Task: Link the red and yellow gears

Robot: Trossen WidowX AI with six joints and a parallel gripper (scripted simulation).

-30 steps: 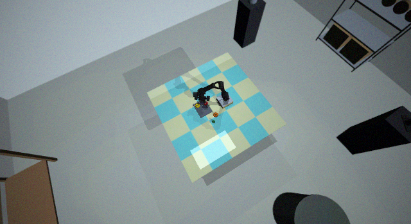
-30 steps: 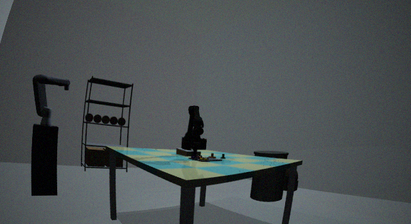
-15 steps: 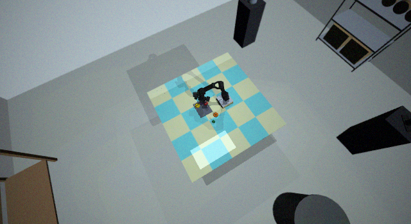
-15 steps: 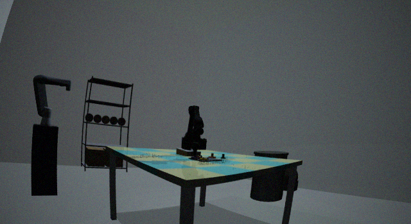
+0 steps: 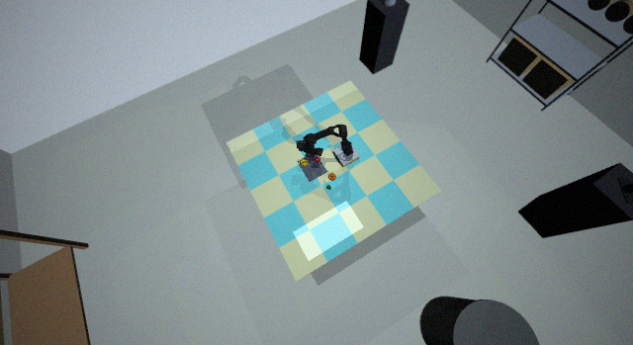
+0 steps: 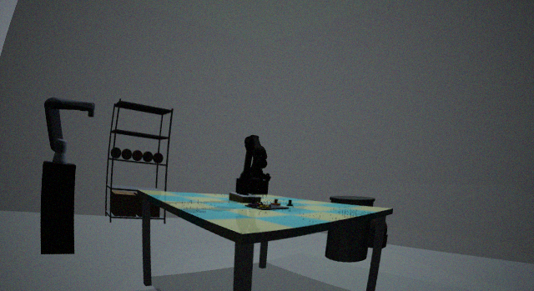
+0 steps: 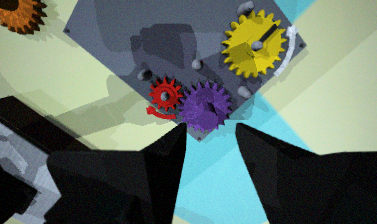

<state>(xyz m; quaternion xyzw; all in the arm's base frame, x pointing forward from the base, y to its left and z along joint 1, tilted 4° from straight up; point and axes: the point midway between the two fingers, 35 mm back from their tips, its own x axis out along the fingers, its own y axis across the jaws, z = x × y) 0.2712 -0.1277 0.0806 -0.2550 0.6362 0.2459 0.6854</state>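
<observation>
Now: the purple gear 60 mm below my gripper tip, 10 mm to the right of it and 10 mm behind it. The rest, counted from my gripper tip: red gear 60 mm below, 40 mm to the left, 20 mm behind; orange gear 230 mm to the left, 60 mm below, 50 mm behind; white arrow 100 mm ahead, 70 mm below, 30 mm to the right.
</observation>
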